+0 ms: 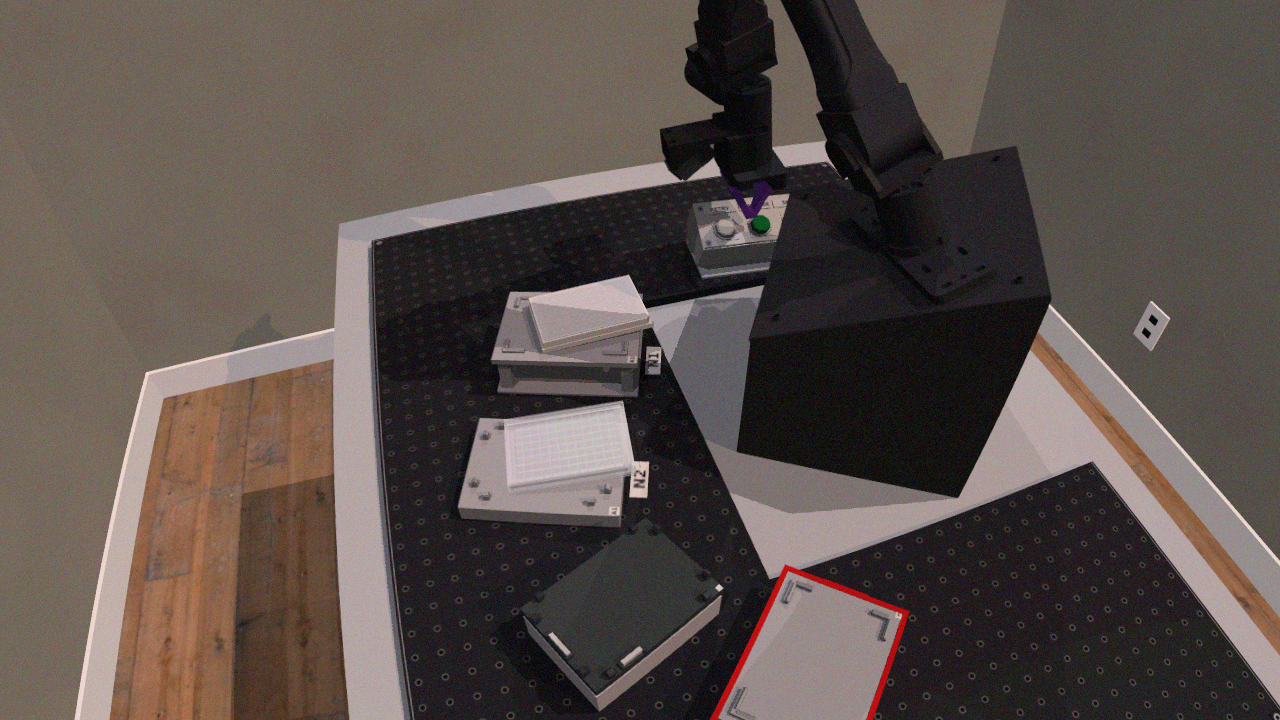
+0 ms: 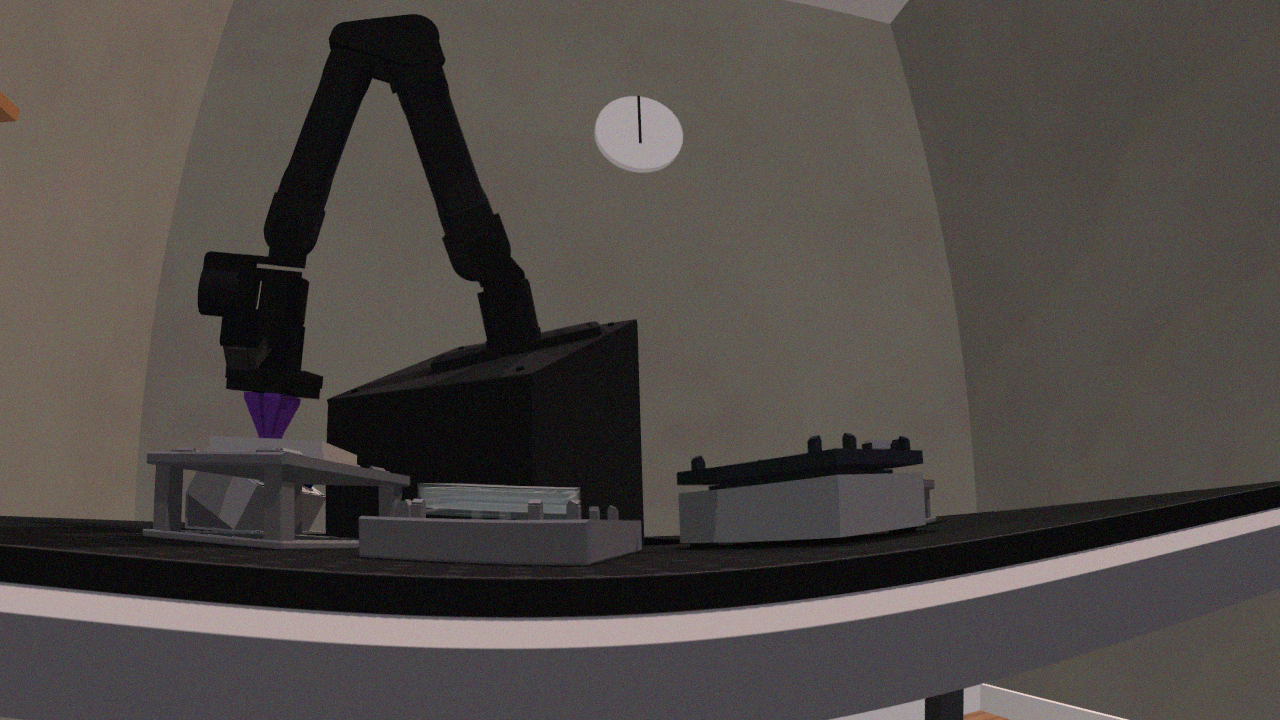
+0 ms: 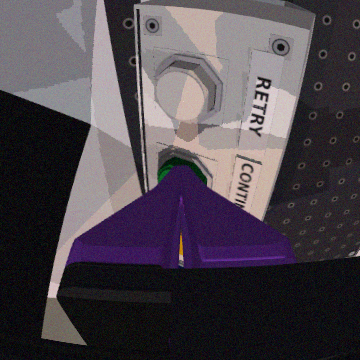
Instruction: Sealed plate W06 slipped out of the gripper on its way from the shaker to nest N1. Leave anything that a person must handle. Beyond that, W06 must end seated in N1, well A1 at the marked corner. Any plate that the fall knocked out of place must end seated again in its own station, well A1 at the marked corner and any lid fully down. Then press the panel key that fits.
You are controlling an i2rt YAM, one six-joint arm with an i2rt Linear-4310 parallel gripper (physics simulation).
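Where they show: gripper, fingertip midpoint: (image 1: 750,217) (image 3: 180,177); arm's base at its link origin: (image 1: 918,244) (image 2: 516,349).
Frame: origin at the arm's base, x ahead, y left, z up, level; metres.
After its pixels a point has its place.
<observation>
My purple-fingered gripper (image 1: 750,215) {y -0.282, x 0.060, z -0.143 m} (image 2: 271,436) {y -0.282, x 0.060, z -0.143 m} (image 3: 180,177) {y -0.282, x 0.060, z -0.143 m} is shut and empty, its tips at the green key (image 1: 760,223) {y -0.280, x 0.045, z -0.153 m} (image 3: 166,175) of the panel (image 1: 735,257) {y -0.283, x 0.076, z -0.208 m} (image 3: 225,31) {y -0.300, x 0.120, z -0.154 m}, partly hiding it; I cannot tell whether they touch. The white RETRY key (image 1: 725,228) {y -0.280, x 0.095, z -0.154 m} (image 3: 180,94) {y -0.283, x 0.095, z -0.153 m} is beside it. A white plate (image 1: 590,308) {y -0.161, x 0.300, z -0.152 m} (image 2: 335,452) {y -0.122, x 0.322, z -0.157 m} lies skewed on nest N1 (image 1: 512,329) {y -0.167, x 0.392, z -0.168 m} (image 2: 281,505) {y -0.127, x 0.415, z -0.198 m}, overhanging its edge. A pale plate with a well grid (image 1: 568,445) {y 0.008, x 0.358, z -0.180 m} (image 2: 497,497) {y -0.001, x 0.422, z -0.189 m} lies skewed on nest N2 (image 1: 483,456) {y -0.016, x 0.446, z -0.201 m} (image 2: 474,539) {y -0.010, x 0.465, z -0.211 m}. No plate label is readable.
A dark-topped device (image 1: 626,582) {y 0.181, x 0.339, z -0.168 m} (image 2: 760,512) {y 0.157, x 0.377, z -0.200 m} with pegs stands in front of N2. A red-edged station (image 1: 814,640) {y 0.273, x 0.198, z -0.183 m} with corner brackets, bearing no plate in its visible part, is right of it. The black arm base (image 1: 886,385) {y 0.089, x 0.064, z -0.091 m} (image 2: 456,438) {y -0.054, x 0.135, z -0.121 m} stands right of N1 and hides the panel's right end.
</observation>
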